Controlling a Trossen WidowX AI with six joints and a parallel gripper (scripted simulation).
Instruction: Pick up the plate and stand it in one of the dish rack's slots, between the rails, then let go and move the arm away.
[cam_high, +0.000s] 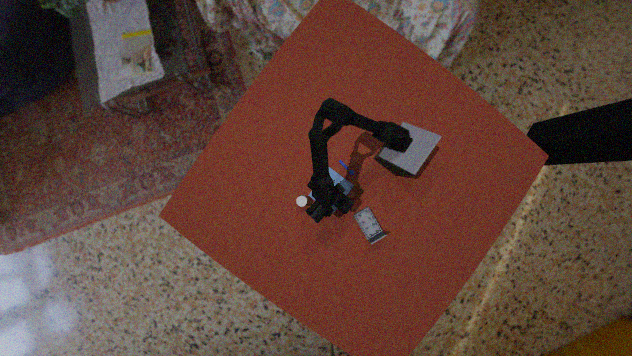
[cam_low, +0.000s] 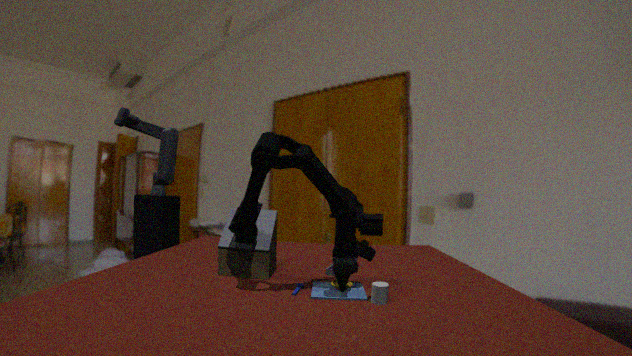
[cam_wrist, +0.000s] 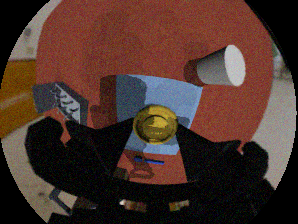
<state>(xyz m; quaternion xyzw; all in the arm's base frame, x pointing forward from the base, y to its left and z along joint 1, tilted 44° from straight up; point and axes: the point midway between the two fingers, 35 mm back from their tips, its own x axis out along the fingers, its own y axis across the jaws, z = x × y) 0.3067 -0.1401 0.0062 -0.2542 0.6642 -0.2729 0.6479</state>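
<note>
Right now the light blue mat is 1 cm behind my gripper tip and 1 cm below it. Also, from my gripper tip: yellow plate 1 cm above; then blue spoon 12 cm behind, 1 cm below; then white cup 9 cm ahead, 7 cm to the right, 1 cm above.
</note>
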